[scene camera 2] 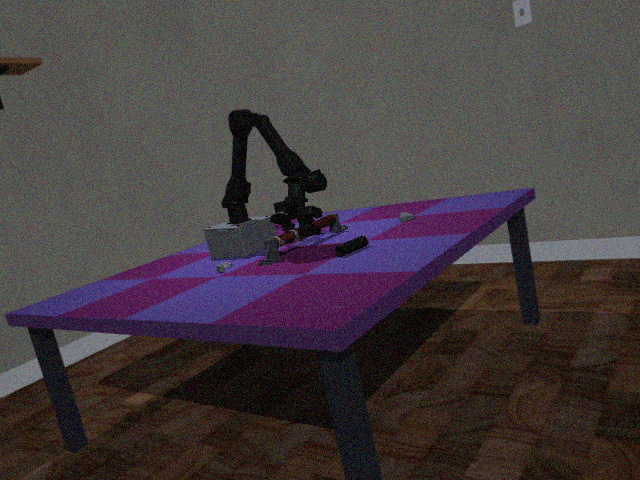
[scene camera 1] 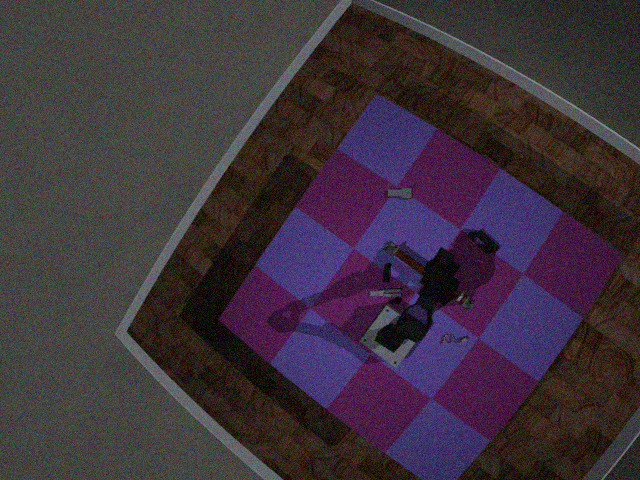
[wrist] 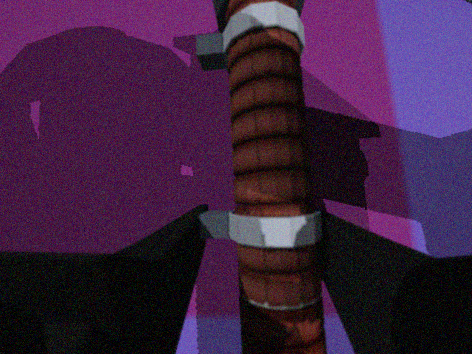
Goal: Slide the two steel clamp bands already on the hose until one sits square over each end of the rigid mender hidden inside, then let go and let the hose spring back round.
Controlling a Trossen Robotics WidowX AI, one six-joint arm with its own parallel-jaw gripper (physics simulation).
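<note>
A ribbed red-brown hose lies held above the checkered table on two grey end stands. Two steel clamp bands sit on it, well apart. The far band is near the top of the wrist view. The near band lies between my black fingertips. My gripper comes down from above and is shut on this near band. The mender inside the hose is hidden. The arm covers the grip in the overhead view.
A black cylinder lies beside the hose. A grey block lies farther out. A grey bar, a small dark piece and small loose rings lie near the arm's base.
</note>
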